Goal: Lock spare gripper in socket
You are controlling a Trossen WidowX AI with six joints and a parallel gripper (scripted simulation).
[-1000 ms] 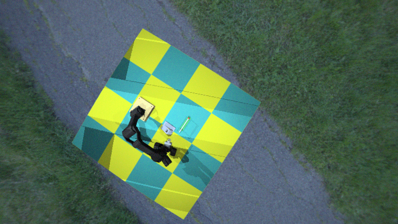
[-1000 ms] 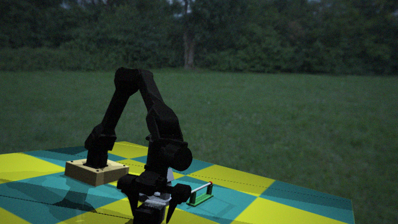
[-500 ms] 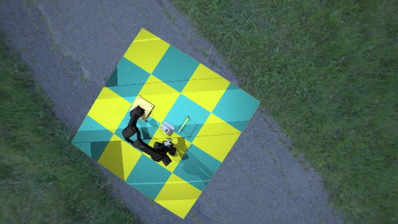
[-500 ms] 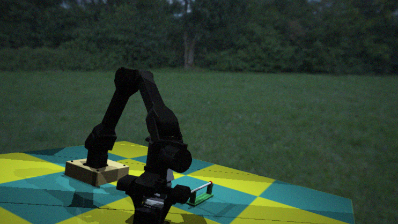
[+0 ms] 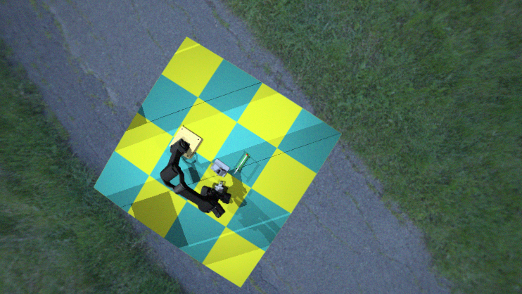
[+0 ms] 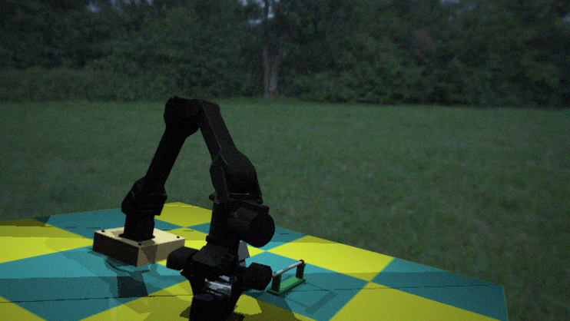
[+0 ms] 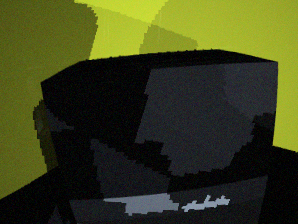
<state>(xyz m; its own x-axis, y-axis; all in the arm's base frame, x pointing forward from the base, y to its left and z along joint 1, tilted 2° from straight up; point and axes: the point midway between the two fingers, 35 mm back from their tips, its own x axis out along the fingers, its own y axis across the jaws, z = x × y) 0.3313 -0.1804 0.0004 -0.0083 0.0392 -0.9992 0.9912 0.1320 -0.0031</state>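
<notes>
The socket is 140 mm to the left of my gripper tip, 50 mm behind it and 40 mm above it. The rest, counted from my gripper tip: green cradle 250 mm to the left, 60 mm ahead, 10 mm above; spare gripper 20 mm above, 10 mm to the left.
</notes>
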